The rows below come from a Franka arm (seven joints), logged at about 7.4 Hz.
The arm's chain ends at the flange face. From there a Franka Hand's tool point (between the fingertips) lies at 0.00 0.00 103.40 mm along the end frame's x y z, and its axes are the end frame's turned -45 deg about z.
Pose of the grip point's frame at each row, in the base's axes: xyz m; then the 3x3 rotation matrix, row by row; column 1 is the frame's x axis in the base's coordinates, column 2 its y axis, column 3 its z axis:
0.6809 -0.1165 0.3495; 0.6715 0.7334 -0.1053; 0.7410 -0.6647 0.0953; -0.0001 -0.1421 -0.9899
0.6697 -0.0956 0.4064; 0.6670 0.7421 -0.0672; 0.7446 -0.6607 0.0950; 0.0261 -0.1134 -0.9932
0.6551 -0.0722 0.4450; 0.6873 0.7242 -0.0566; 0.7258 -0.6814 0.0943; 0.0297 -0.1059 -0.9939
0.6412 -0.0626 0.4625; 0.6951 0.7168 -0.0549; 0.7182 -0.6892 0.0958; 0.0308 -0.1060 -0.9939
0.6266 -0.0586 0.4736; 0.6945 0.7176 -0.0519; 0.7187 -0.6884 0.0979; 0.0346 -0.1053 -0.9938
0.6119 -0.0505 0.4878; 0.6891 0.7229 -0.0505; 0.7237 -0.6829 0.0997; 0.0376 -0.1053 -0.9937
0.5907 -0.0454 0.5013; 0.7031 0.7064 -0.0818; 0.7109 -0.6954 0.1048; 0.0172 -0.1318 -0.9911
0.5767 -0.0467 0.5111; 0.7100 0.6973 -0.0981; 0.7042 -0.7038 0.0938; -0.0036 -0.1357 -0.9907
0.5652 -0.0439 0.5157; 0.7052 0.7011 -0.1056; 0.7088 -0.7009 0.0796; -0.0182 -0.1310 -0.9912
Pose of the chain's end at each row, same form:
0.6918 -0.1264 0.4519; 0.9934 0.0438 -0.1053; 0.0540 -0.9940 0.0953; -0.1006 -0.1004 -0.9899
0.6766 -0.1054 0.5091; 0.9964 0.0531 -0.0672; 0.0593 -0.9937 0.0950; -0.0617 -0.0986 -0.9932
0.6610 -0.0820 0.5478; 0.9981 0.0261 -0.0566; 0.0314 -0.9950 0.0943; -0.0539 -0.0959 -0.9939
0.6469 -0.0725 0.5653; 0.9984 0.0153 -0.0549; 0.0205 -0.9952 0.0958; -0.0532 -0.0967 -0.9939
0.6320 -0.0687 0.5764; 0.9985 0.0163 -0.0519; 0.0214 -0.9950 0.0979; -0.0500 -0.0989 -0.9938
0.6171 -0.0608 0.5905; 0.9984 0.0239 -0.0505; 0.0288 -0.9946 0.0997; -0.0479 -0.1010 -0.9937
0.5992 -0.0562 0.6038; 0.9967 0.0023 -0.0818; 0.0110 -0.9944 0.1048; -0.0810 -0.1054 -0.9911
0.5868 -0.0564 0.6135; 0.9951 -0.0090 -0.0981; 0.0003 -0.9956 0.0938; -0.0985 -0.0934 -0.9907
0.5761 -0.0521 0.6182; 0.9944 -0.0029 -0.1056; 0.0056 -0.9968 0.0796; -0.1055 -0.0798 -0.9912

